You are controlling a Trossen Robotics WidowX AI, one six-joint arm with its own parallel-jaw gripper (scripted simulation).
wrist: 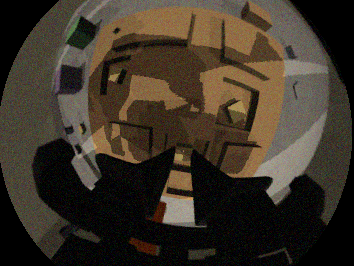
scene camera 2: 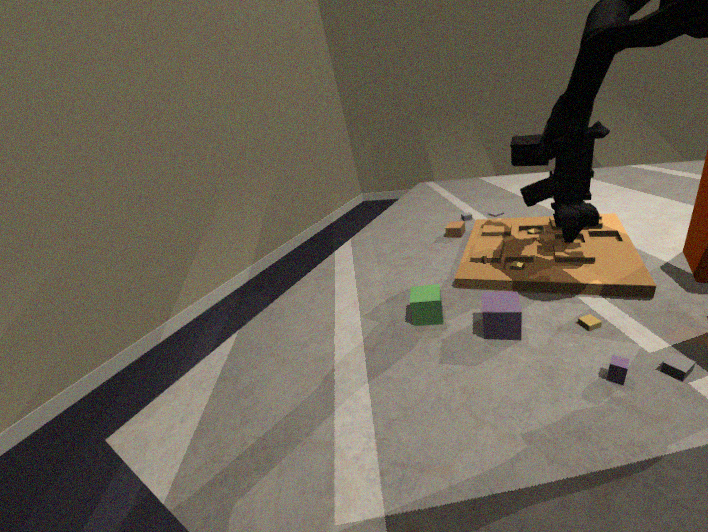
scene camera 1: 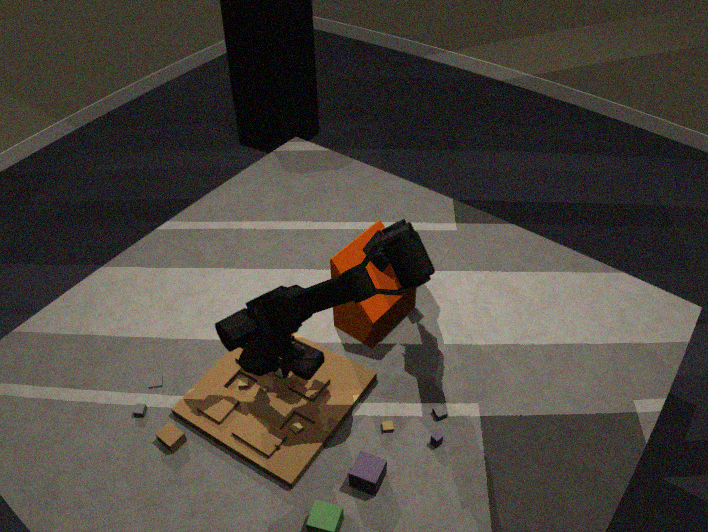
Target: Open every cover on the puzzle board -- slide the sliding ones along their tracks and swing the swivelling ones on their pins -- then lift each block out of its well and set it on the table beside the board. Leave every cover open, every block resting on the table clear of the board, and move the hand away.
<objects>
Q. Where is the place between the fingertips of my gripper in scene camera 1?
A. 281, 374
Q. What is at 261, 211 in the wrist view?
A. My gripper.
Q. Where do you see a tan puzzle board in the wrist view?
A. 181, 91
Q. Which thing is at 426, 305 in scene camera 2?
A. A green cube.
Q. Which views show my gripper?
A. The wrist view, scene camera 2 and scene camera 1: all of them.
</objects>
